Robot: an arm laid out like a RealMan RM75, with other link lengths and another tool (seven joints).
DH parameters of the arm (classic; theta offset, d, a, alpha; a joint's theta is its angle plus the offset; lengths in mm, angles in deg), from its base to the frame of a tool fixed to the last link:
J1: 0 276.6 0 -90
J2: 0 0 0 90
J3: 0 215 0 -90
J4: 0 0 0 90
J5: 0 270.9 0 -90
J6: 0 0 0 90
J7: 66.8 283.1 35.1 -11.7
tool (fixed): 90 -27.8 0 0
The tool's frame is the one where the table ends.
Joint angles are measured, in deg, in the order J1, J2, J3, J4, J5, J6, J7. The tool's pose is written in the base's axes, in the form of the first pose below.
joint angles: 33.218 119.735 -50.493 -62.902 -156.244 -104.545 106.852
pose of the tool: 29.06 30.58 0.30 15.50 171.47 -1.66
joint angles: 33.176 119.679 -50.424 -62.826 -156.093 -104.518 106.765
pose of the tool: 29.07 30.58 0.31 15.51 171.63 -1.60
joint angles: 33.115 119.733 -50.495 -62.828 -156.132 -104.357 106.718
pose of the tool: 29.12 30.59 0.26 15.41 171.57 -1.52
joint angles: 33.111 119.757 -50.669 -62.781 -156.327 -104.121 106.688
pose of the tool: 29.22 30.63 0.22 15.23 171.29 -1.48
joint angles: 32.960 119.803 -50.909 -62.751 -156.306 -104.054 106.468
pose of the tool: 29.29 30.54 0.14 14.93 171.25 -1.79
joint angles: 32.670 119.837 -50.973 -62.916 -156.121 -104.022 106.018
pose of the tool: 29.37 30.47 0.14 14.43 171.42 -1.84
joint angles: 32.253 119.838 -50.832 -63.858 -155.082 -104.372 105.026
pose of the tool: 29.08 30.58 0.33 12.64 172.48 -1.39
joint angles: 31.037 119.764 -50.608 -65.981 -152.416 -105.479 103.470
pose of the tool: 28.40 30.58 0.78 9.76 174.90 -0.51
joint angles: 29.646 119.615 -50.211 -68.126 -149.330 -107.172 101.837
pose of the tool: 27.62 30.30 1.33 6.86 177.70 -0.09
